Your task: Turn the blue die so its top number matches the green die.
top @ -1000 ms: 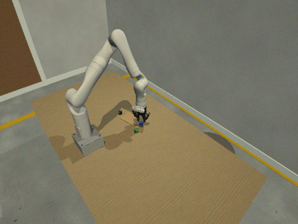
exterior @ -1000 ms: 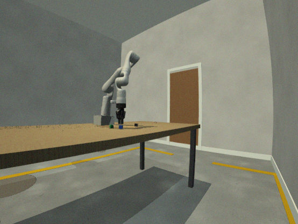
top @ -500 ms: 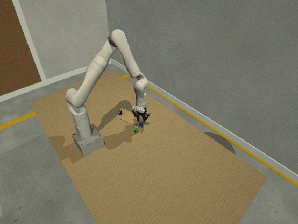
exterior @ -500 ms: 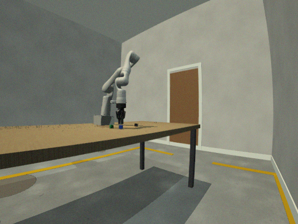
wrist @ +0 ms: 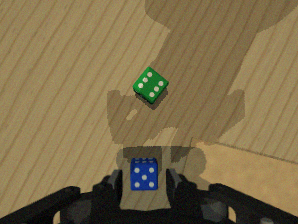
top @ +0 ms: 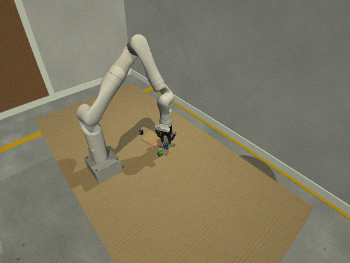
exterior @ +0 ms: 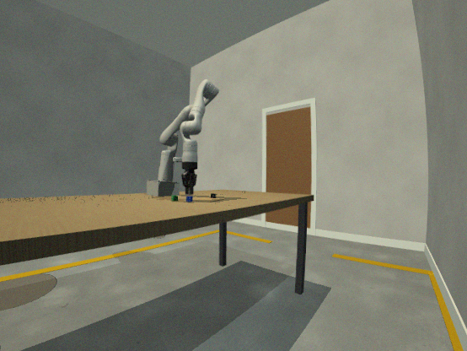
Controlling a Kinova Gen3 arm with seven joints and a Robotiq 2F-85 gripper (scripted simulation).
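The blue die is 4 cm below my hand. From my hand the other things lie so: black die (2 cm behind, 22 cm to the left, 4 cm below); then green die (8 cm behind, 3 cm to the right, 4 cm below); then tan mat (1 cm ahead, 11 cm to the left, 5 cm below).
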